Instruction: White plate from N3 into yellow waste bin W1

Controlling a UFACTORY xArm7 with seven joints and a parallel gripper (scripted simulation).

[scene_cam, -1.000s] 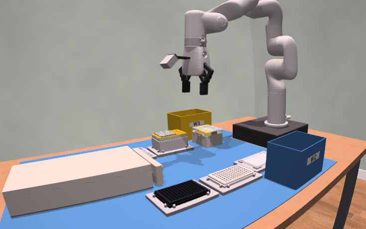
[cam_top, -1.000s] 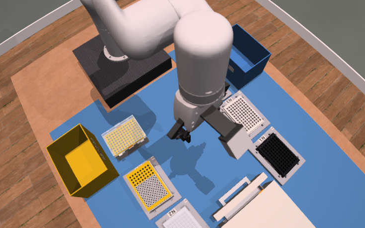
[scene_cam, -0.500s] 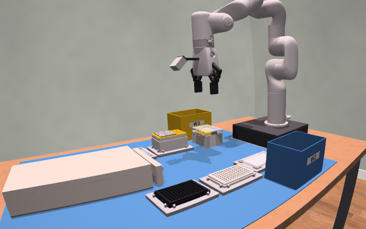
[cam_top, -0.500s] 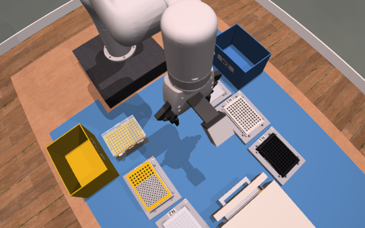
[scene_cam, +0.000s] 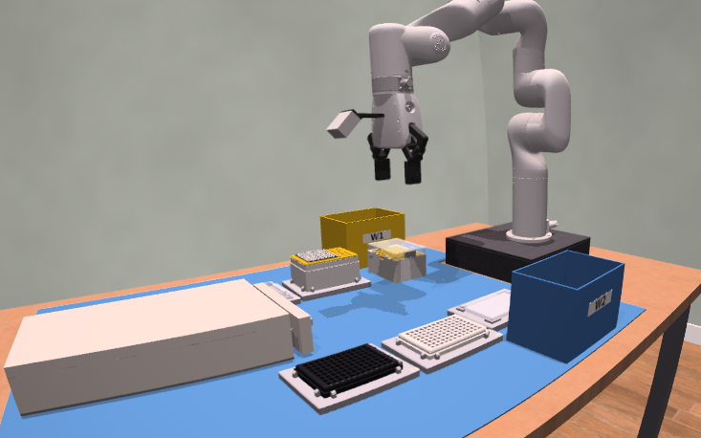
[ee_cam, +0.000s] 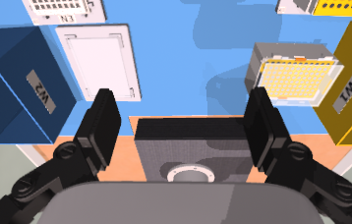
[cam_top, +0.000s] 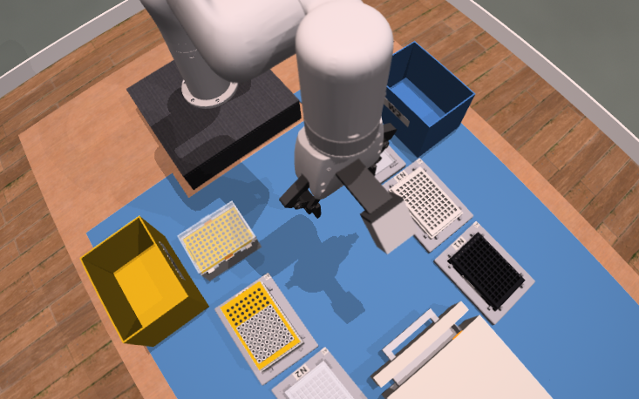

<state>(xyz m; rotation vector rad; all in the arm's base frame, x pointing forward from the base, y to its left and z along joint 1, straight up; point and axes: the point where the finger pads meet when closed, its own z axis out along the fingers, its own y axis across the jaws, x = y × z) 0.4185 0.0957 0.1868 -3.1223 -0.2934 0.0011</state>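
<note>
The white plate lies 1 cm ahead of my hand, 19 cm to the left of it and 23 cm below it. Also, from my hand: flat white lid: 15 cm behind, 13 cm to the left, 23 cm below; nest N3: 1 cm ahead, 19 cm to the left, 25 cm below; yellow tip rack: 8 cm ahead, 20 cm to the right, 20 cm below.
</note>
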